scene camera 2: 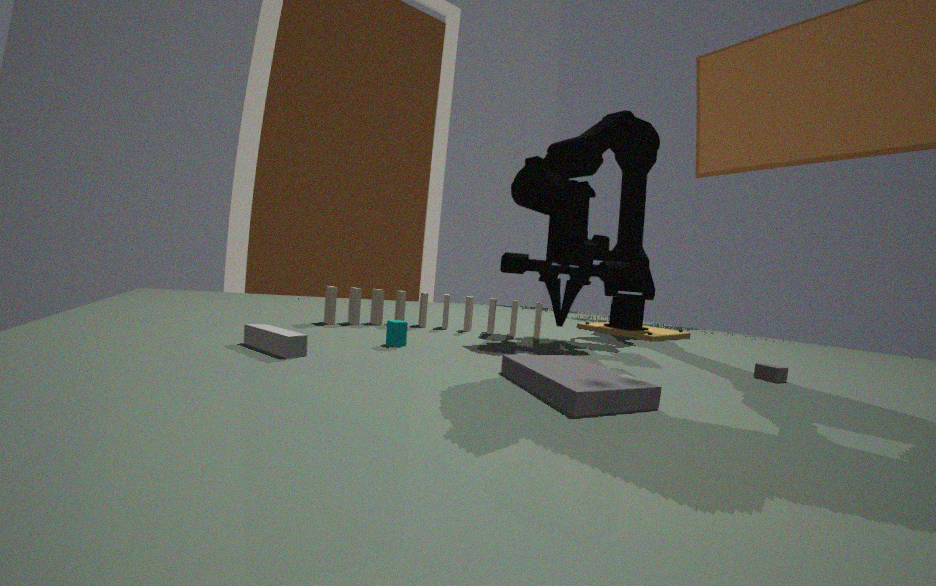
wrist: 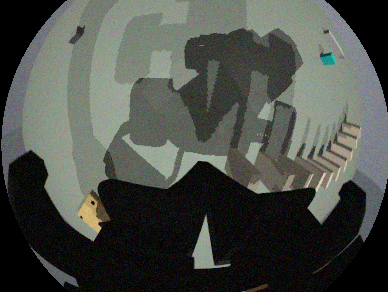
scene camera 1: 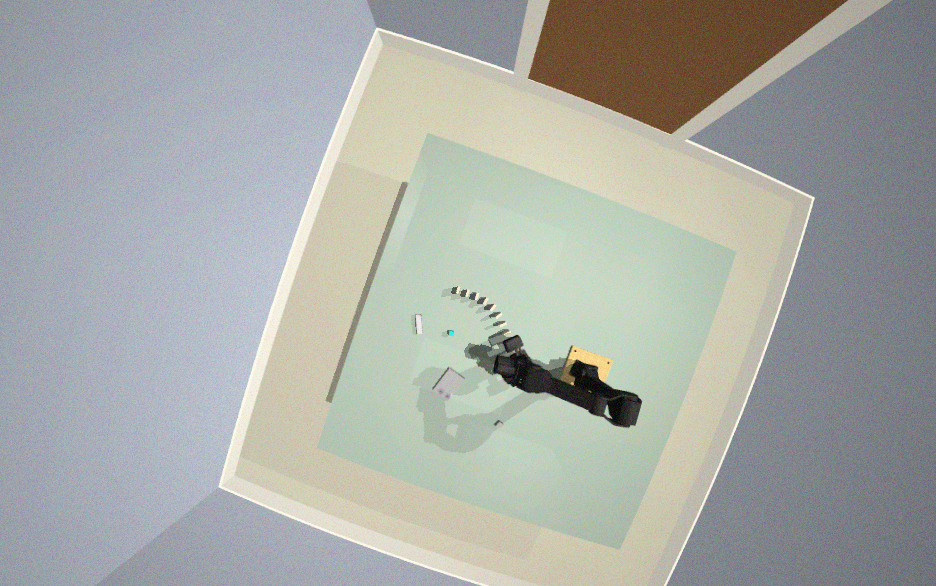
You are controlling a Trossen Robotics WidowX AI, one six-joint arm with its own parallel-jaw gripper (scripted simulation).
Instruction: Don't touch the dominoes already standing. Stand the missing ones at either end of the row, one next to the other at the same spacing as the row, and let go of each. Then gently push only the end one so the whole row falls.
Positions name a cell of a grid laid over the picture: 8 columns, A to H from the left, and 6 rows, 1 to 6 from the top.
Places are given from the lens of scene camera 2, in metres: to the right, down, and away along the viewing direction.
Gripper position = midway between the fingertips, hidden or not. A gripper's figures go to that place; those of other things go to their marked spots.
my gripper (scene camera 2: E4): 0.14, 0.05, 0.54
grey bar (scene camera 2: C4): -0.14, 0.04, 0.28
